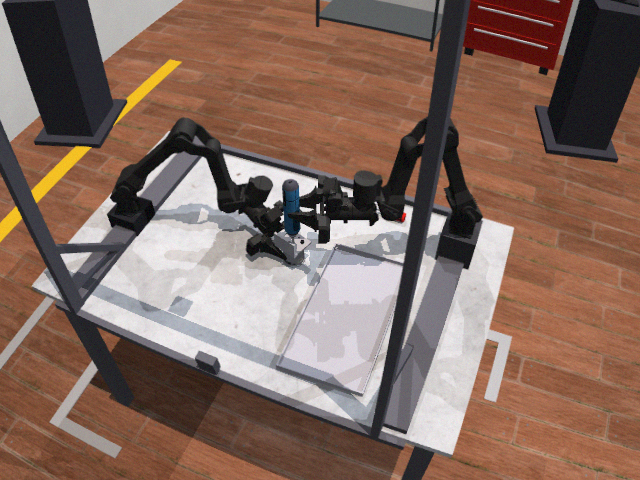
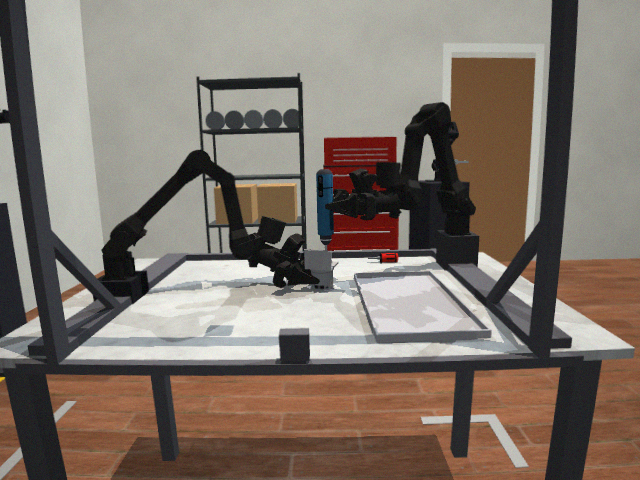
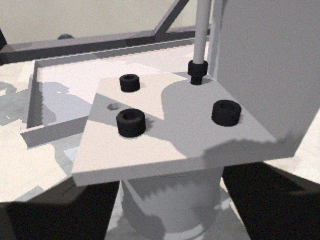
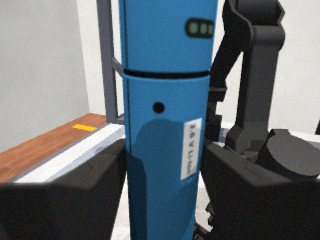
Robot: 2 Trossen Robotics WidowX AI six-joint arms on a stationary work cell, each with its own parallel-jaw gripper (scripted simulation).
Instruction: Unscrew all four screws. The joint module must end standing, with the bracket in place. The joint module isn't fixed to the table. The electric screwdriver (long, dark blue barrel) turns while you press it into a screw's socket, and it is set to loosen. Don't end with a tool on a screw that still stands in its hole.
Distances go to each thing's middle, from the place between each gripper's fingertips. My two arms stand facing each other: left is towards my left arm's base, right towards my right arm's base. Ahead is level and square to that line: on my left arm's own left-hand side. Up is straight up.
Right now my left hand is 40 mm below the grey bracket [image 3: 258, 61], 20 mm to the left of it and 20 mm past it. From my left hand the other things lie so: shallow tray [image 1: 336, 337] (190 mm to the right, 190 mm behind, 30 mm below).
I see my right gripper 2 cm short of the grey bracket, 3 cm to the right of it and 15 cm above it. From my right hand the other things lie so: shallow tray 15 cm behind, 14 cm to the right, 22 cm below.
